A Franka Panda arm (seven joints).
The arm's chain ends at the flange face. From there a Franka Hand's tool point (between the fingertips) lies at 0.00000 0.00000 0.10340 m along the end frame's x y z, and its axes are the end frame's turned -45 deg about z.
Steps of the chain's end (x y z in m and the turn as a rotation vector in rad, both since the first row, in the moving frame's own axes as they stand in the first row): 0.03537 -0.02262 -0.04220 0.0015 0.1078 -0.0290; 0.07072 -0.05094 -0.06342 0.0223 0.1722 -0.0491; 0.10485 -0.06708 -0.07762 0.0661 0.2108 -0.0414; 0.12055 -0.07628 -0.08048 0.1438 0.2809 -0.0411; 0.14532 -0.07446 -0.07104 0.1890 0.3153 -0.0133; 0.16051 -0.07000 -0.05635 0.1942 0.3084 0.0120; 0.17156 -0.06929 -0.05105 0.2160 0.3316 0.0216; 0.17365 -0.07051 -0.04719 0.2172 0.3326 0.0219; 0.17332 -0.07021 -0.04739 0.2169 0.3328 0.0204
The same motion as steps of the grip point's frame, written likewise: 0.04909 0.01666 -0.04280 -0.0752 0.0773 -0.0290; 0.10044 0.02454 -0.06497 -0.1060 0.1375 -0.0491; 0.14187 0.03678 -0.08013 -0.1023 0.1958 -0.0414; 0.16991 0.04053 -0.08559 -0.0969 0.3003 -0.0411; 0.19151 0.05889 -0.07795 -0.0893 0.3566 -0.0133; 0.19888 0.07238 -0.06314 -0.0808 0.3554 0.0120; 0.20921 0.08098 -0.05904 -0.0817 0.3872 0.0216; 0.21170 0.08158 -0.05524 -0.0816 0.3888 0.0219; 0.21126 0.08157 -0.05544 -0.0820 0.3887 0.0204
